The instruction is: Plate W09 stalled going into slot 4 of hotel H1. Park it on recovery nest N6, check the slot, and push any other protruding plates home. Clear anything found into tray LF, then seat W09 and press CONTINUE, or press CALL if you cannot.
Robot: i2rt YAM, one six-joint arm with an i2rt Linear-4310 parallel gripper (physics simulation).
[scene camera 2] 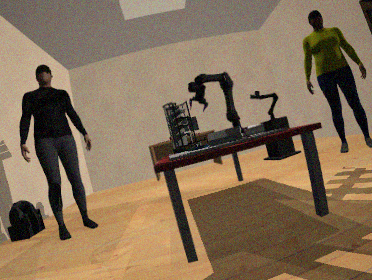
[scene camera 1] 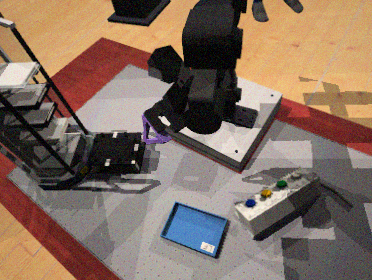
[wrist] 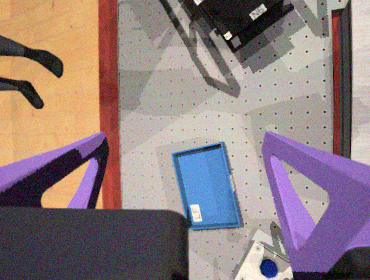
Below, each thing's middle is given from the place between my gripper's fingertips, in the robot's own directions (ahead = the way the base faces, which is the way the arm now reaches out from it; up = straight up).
Now: hand 280 mm above the blue tray (scene camera 1: 199, 230), 90 mm to the right of it and 90 mm short of it. Round my hand: plate rack (scene camera 1: 52, 166) (440 mm to the right, 50 mm ahead, 40 mm below).
